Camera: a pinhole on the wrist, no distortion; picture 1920 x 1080 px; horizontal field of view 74.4 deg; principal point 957.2 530.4 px. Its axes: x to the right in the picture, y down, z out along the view. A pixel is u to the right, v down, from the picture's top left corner.
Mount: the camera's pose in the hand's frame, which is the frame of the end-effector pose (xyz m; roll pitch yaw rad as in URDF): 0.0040 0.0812 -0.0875 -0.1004 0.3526 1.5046
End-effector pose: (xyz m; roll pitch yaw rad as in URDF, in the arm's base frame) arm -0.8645 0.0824 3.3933 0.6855 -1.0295 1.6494
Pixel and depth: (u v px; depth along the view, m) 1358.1 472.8 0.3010
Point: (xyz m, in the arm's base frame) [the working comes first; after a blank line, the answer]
In the camera's frame: 0.0954 -0.0137 0.3010

-0.9546 -0.1821 3.5479
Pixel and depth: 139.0 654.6 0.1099
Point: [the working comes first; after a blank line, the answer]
In the camera's frame: -0.0711 0.0108 0.1099

-0.8762 0.0166 3.4093
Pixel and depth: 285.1 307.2 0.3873
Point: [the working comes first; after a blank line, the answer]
In the camera's frame: -0.2058 -0.0683 0.3873

-0.6413 -0.1307 3.5657
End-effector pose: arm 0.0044 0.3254 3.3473 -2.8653 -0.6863 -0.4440
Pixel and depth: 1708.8 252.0 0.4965
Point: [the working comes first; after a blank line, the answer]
In the camera's frame: 0.2951 -0.1093 0.4965

0.1234 -0.2074 3.0830
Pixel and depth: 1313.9 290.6 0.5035
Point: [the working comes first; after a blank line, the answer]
In the camera's frame: 0.1420 -0.0955 0.5035

0.1817 -0.0679 3.0543
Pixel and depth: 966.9 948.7 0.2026
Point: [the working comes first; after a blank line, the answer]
In the camera's frame: 0.0016 0.0670 0.2026

-0.0269 0.2032 3.1943
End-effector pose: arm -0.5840 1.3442 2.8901 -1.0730 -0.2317 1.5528
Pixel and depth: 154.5 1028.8 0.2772
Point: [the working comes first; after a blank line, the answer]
In the camera's frame: -0.1759 0.1092 0.2772

-0.7896 1.1936 2.9474
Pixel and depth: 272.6 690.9 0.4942
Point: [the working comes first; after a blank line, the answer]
In the camera's frame: -0.2675 0.0627 0.4942

-0.9939 1.1920 3.0735
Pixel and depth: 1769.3 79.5 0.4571
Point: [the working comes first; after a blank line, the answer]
In the camera's frame: 0.2935 -0.1630 0.4571

-1.0464 1.5729 2.6053
